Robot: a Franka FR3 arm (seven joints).
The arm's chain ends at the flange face. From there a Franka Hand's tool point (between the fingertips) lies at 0.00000 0.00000 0.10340 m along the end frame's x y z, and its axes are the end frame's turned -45 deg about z.
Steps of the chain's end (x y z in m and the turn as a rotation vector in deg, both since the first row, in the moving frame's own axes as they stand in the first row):
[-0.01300, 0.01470, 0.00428, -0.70, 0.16, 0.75]
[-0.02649, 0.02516, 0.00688, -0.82, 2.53, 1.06]
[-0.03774, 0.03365, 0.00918, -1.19, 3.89, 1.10]
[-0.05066, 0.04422, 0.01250, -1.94, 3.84, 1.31]
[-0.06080, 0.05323, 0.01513, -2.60, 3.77, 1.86]
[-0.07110, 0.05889, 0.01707, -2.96, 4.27, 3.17]
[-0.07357, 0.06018, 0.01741, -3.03, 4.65, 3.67]
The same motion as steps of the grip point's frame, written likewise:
[-0.02028, 0.00229, 0.00427, -0.61, -0.38, 0.75]
[-0.03438, 0.00335, 0.00677, -2.37, 1.21, 1.06]
[-0.04710, 0.00362, 0.00892, -3.59, 1.91, 1.10]
[-0.06475, 0.00284, 0.01221, -4.09, 1.34, 1.31]
[-0.07927, 0.00279, 0.01480, -4.50, 0.83, 1.86]
[-0.09050, 0.00062, 0.01665, -5.11, 0.93, 3.17]
[-0.09283, 0.00038, 0.01693, -5.43, 1.15, 3.67]

